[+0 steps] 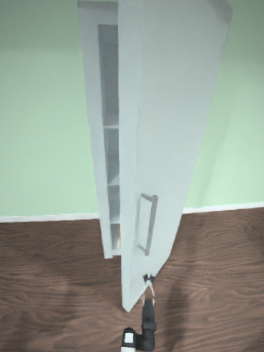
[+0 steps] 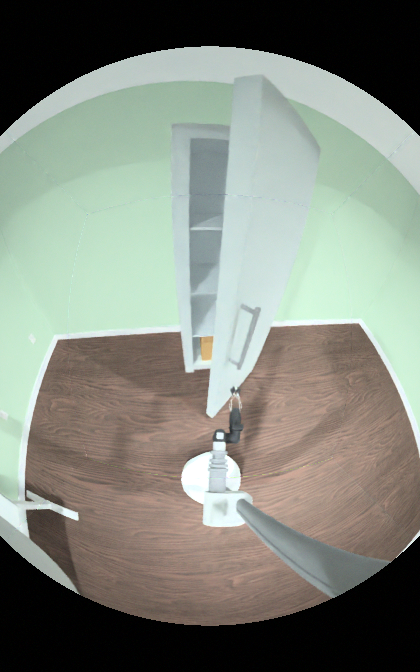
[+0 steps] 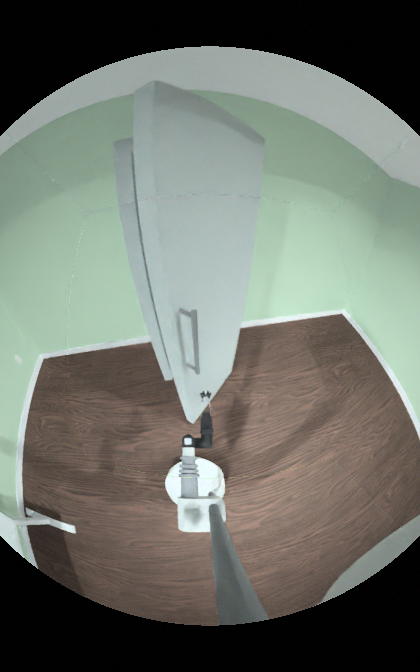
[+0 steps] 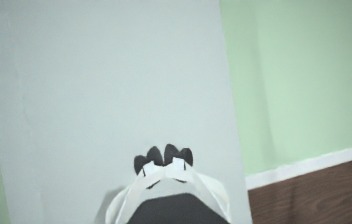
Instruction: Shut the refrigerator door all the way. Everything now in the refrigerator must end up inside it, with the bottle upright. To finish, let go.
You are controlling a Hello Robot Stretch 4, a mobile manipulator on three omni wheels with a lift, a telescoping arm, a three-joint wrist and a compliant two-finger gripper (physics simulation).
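Frame: origin at the robot's base, x ahead, y left, z up, level; centimetres.
Seen in the pictures: gripper, fingertip midpoint: (image 1: 148,274) (image 2: 235,386) (image 3: 205,390) (image 4: 163,157).
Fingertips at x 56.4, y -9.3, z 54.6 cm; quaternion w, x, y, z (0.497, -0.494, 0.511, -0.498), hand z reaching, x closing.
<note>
Offsets run from my fingertips to a thing's top centre. "pt": to the spot under its first point.
The refrigerator door (image 1: 175,100) (image 2: 270,200) (image 3: 210,225) (image 4: 125,75) is partly open and stands out from the refrigerator body (image 1: 94,100) (image 2: 181,225) (image 3: 125,200). A gap shows along the left side, with shelves inside. The grey handle {pt dx -6.6, dy +3.7, dz +51.4 cm} (image 1: 151,225) (image 2: 249,338) (image 3: 195,340) is on the door's outer face. Part of an orange-brown box {dx +67.4, dy +13.6, dz -17.7 cm} (image 2: 206,348) shows in the bottom compartment. The bottle does not show. My gripper (image 1: 148,277) (image 2: 235,390) (image 3: 205,395) (image 4: 163,157) is shut and empty, at the outer face below the handle. Whether its tips touch the door is unclear.
My white round base (image 2: 192,477) (image 3: 175,482) stands on the wood floor in front of the door. A green wall with white skirting (image 1: 50,219) runs behind the refrigerator. A white bar (image 2: 62,511) (image 3: 57,524) juts out low at the left.
</note>
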